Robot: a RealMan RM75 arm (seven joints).
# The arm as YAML. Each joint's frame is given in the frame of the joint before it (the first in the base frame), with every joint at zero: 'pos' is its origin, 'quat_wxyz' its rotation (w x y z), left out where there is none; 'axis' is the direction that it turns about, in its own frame. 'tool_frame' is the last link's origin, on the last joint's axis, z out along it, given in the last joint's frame.
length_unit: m
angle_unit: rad
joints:
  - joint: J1
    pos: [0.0, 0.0, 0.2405]
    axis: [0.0, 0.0, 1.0]
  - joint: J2
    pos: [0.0, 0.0, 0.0]
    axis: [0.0, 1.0, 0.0]
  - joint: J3
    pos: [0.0, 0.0, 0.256]
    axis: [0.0, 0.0, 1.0]
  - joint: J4
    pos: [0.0, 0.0, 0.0]
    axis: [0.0, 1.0, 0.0]
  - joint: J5
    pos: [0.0, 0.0, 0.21]
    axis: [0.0, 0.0, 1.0]
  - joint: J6
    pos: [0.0, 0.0, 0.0]
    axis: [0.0, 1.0, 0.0]
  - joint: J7
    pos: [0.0, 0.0, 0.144]
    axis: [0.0, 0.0, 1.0]
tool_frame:
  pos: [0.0, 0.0, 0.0]
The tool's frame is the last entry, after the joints.
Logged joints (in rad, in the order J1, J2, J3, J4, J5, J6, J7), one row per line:
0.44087 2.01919 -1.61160 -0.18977 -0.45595 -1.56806 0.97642
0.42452 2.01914 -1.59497 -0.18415 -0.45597 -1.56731 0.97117
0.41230 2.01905 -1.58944 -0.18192 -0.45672 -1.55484 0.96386
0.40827 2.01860 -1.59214 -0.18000 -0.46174 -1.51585 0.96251
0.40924 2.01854 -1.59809 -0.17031 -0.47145 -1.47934 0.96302
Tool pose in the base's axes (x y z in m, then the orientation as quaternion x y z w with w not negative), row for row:
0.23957 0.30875 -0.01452 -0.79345 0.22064 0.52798 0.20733
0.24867 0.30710 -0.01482 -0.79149 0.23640 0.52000 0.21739
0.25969 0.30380 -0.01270 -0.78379 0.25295 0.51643 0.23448
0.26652 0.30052 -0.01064 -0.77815 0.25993 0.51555 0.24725
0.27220 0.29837 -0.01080 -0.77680 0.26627 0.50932 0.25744
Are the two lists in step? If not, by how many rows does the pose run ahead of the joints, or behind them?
The pose runs 2 rows behind the joints: the pose in row i belongs to the joints in row i - 2.
